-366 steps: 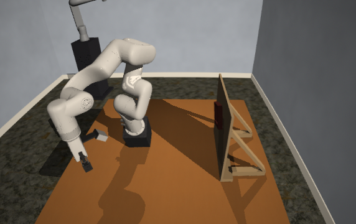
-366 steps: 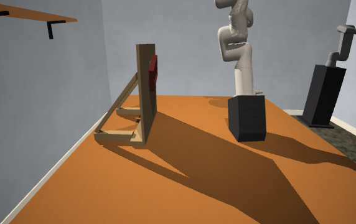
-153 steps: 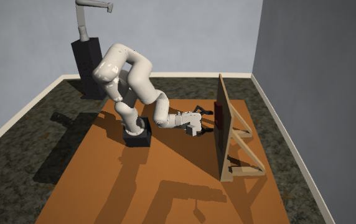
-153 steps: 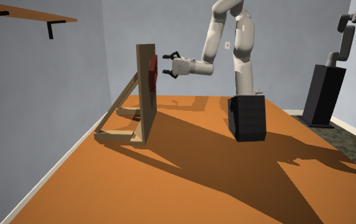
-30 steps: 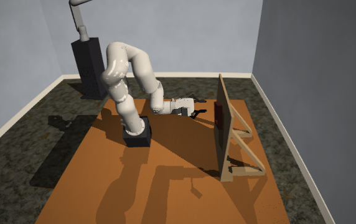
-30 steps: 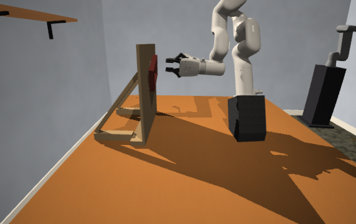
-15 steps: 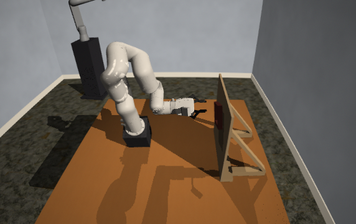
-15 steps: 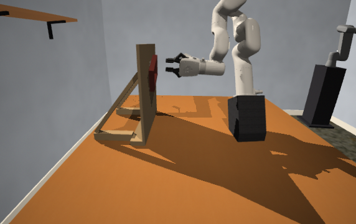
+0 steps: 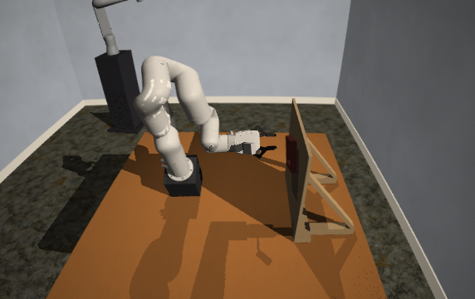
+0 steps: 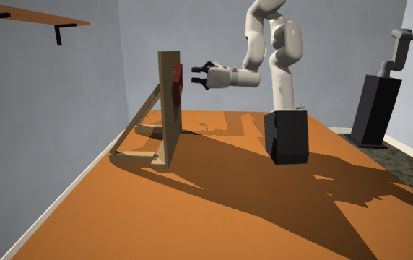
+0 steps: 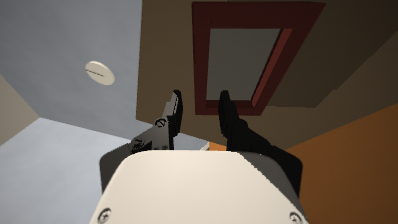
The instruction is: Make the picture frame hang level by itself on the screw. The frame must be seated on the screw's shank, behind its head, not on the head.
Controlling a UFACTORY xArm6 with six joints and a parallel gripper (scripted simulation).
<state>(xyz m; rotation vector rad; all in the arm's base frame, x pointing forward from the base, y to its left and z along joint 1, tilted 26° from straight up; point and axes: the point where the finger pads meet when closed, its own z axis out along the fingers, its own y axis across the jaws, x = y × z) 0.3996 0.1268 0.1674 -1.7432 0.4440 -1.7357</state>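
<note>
Now: hand 90 mm short of the dark red picture frame, 40 mm above it and 10 mm to the left of it. Also, from my hand: upright wooden board: 130 mm below, 110 mm ahead.
</note>
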